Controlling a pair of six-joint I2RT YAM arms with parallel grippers.
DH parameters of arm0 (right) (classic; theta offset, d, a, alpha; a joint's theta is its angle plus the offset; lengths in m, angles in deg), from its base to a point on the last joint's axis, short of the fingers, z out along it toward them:
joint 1: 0 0.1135 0.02 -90
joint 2: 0 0 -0.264 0
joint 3: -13.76 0 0.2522 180
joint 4: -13.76 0 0.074 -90
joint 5: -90 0 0 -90
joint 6: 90 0.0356 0 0
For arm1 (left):
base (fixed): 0 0 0 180
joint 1: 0 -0.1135 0.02 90
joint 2: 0 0 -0.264 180
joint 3: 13.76 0 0.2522 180
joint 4: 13.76 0 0.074 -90
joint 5: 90 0 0 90
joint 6: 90 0.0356 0 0
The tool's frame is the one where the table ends.
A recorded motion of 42 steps. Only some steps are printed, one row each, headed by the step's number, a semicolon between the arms.
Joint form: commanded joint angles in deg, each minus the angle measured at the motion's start. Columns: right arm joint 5, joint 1, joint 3, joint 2, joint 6, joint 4; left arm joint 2, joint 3, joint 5, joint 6, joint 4, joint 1.
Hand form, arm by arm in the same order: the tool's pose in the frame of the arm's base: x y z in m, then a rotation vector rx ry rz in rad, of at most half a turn. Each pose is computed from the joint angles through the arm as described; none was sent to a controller.
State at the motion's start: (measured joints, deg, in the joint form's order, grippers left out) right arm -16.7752 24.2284 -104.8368 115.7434 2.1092 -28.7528; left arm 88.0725 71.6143 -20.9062 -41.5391 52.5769 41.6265
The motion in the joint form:
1: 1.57 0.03 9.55 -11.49 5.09 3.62; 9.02 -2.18 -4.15 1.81 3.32 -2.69
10: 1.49 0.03 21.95 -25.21 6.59 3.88; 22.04 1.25 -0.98 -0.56 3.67 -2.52
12: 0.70 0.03 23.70 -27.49 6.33 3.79; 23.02 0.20 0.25 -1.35 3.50 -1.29
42: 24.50 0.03 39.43 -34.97 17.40 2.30; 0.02 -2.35 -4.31 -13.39 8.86 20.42
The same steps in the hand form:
1: 0.3923 0.1665 0.3297 -0.1673 2.1361 0.0328; 0.2501 -0.1827 0.2093 -0.0535 2.7543 0.3751
10: 0.3362 0.1412 0.3461 -0.1318 2.1124 0.0567; 0.2688 -0.2014 0.1540 -0.0586 2.8992 0.4832
12: 0.3269 0.1365 0.3491 -0.1265 2.1029 0.0426; 0.2616 -0.2057 0.1443 -0.0403 2.9312 0.4904
42: 0.2818 0.1322 0.2941 -0.1685 2.3487 0.5397; 0.1448 -0.2406 0.2504 0.1153 2.6750 0.1186

